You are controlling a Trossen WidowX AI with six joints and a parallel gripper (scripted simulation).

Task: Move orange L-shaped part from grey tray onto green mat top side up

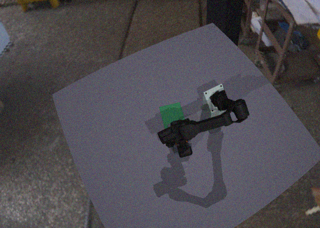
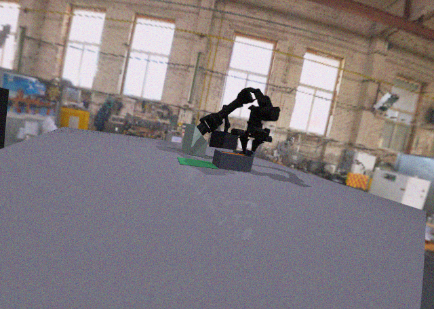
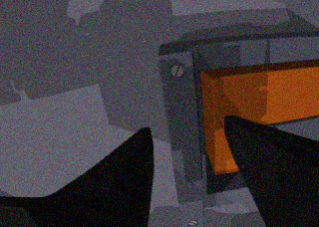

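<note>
The orange L-shaped part is 30 mm behind my gripper tip, 50 mm to the right of it and 20 mm below it. Round my gripper tip: green mat 100 mm behind, 200 mm to the right, 80 mm below.
</note>
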